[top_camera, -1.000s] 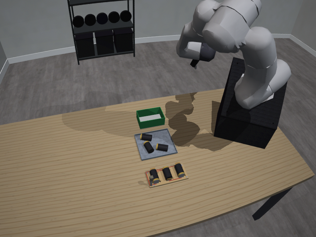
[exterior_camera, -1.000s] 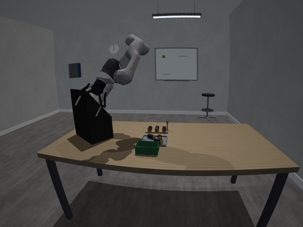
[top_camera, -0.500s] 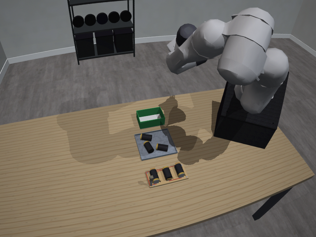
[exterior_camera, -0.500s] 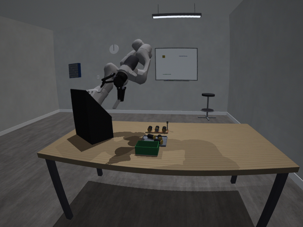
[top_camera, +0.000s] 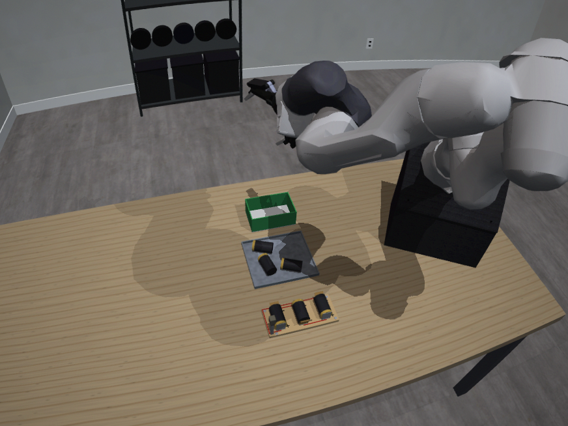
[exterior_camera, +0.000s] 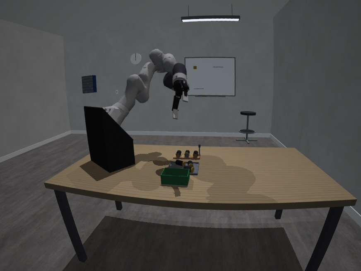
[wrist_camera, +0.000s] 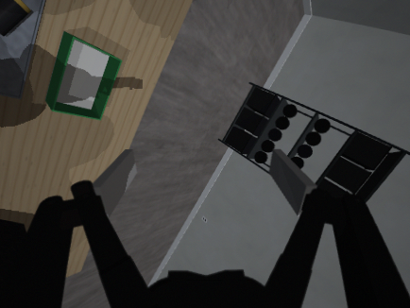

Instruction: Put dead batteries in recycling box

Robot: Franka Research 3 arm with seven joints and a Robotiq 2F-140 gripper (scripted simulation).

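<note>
My gripper is now 41 cm to the right of the bulb, 33 cm above it and 4 cm past it. Also, from my hand: grey tray 41 cm below, 14 cm to the left, 5 cm behind; wooden holder board 40 cm below, 35 cm to the left, 11 cm behind; green recycling box 39 cm below, 3 cm to the right, 2 cm behind.
</note>
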